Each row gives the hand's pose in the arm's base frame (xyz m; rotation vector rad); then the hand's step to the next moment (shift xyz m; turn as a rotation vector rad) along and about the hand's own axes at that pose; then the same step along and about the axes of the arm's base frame.
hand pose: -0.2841 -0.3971 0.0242 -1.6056 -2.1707 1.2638
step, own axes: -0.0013 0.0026 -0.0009 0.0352 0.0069 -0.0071
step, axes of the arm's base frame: 0.0029 -0.0005 -0.0008 -0.0055 0.0340 -0.0122
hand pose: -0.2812 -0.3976 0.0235 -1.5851 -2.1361 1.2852
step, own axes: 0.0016 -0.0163 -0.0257 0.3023 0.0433 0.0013
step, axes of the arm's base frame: 0.0035 0.0139 0.0269 -0.0954 0.2587 -0.1313
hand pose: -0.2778 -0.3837 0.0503 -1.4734 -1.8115 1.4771
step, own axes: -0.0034 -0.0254 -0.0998 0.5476 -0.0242 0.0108
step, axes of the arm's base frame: 0.0683 0.0474 0.0609 -0.2285 0.4748 -0.1514
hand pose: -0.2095 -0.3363 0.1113 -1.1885 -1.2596 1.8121
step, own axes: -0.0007 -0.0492 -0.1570 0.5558 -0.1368 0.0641
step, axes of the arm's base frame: 0.1442 0.0754 0.0246 -0.2808 0.5012 -0.0412
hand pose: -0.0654 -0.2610 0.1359 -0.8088 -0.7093 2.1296
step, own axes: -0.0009 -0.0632 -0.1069 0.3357 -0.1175 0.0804
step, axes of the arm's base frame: 0.1058 0.0598 -0.0254 -0.1846 0.3133 0.0263
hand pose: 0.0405 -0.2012 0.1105 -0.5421 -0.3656 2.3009
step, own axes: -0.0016 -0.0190 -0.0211 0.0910 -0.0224 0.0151
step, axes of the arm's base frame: 0.0225 0.0141 -0.0102 -0.0525 0.0791 -0.0026
